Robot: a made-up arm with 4 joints.
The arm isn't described. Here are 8 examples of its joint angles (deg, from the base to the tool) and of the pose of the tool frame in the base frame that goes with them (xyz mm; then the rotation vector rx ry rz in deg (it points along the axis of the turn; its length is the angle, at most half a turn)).
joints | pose
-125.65 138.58 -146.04 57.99 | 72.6 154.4 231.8 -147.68 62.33 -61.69
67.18 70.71 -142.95 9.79 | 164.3 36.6 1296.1 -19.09 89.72 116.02
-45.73 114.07 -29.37 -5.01 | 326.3 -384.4 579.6 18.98 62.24 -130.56
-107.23 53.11 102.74 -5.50 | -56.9 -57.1 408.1 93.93 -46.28 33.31
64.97 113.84 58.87 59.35 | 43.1 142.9 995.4 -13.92 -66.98 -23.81
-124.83 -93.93 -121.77 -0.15 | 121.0 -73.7 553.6 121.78 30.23 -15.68
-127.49 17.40 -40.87 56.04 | 87.3 -20.3 480.3 140.06 48.67 -91.62
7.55 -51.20 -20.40 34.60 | -5.7 -230.6 1000.5 27.10 -0.54 25.38
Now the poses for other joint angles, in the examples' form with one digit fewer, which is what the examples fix.
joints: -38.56 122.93 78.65 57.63
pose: 20 -246 772 78.8 -22.3 -61.7
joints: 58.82 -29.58 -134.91 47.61
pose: 235 140 990 -19.7 -97.1 -65.5
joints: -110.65 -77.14 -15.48 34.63
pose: 13 -35 307 134.0 -53.5 48.5
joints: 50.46 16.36 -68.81 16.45
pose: 274 92 1020 -31.5 -52.1 -72.7
